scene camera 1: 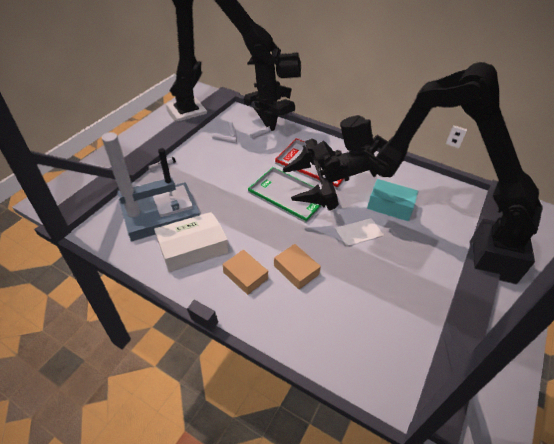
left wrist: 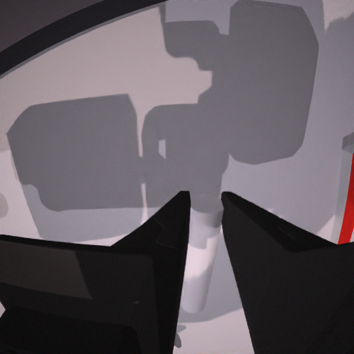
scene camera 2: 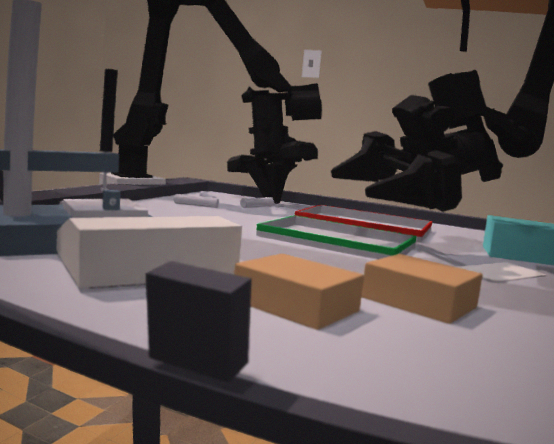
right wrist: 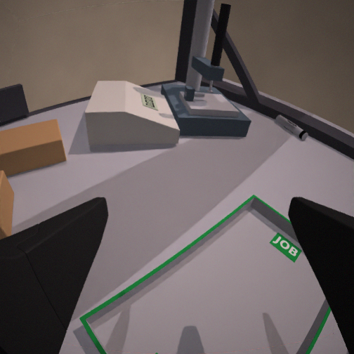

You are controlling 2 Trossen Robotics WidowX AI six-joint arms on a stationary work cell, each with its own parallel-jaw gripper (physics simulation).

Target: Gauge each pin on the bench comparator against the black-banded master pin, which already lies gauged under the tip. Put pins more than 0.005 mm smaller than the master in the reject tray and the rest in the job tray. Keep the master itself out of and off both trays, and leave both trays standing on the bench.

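My left gripper [scene camera 1: 271,127] [scene camera 2: 277,200] [left wrist: 204,200] is low at the back, shut on a pale pin [scene camera 1: 260,132] [scene camera 2: 255,202] [left wrist: 199,280]. Another pin [scene camera 1: 224,138] [scene camera 2: 196,200] lies beside it; a pale piece behind it is unclear. My right gripper [scene camera 1: 291,184] [scene camera 2: 351,182] [right wrist: 200,206] is open and empty above the green job tray [scene camera 1: 278,205] [scene camera 2: 330,242] [right wrist: 175,253]. The red reject tray [scene camera 1: 286,148] [scene camera 2: 365,224] [left wrist: 348,205] stands behind it. A black-banded pin [right wrist: 291,127] lies beside the comparator [scene camera 1: 162,220] [right wrist: 215,126]. A short rod [right wrist: 199,95] shows near its tip.
The white readout box [scene camera 1: 192,242] [scene camera 2: 155,252] [right wrist: 130,120] has unreadable digits. Two orange blocks [scene camera 1: 245,271] [scene camera 1: 297,266] stand right of it in scene camera 1. A teal block [scene camera 1: 393,200] and a white sheet [scene camera 1: 360,232] are farther right. A dark block [scene camera 1: 202,314] stands at the front edge.
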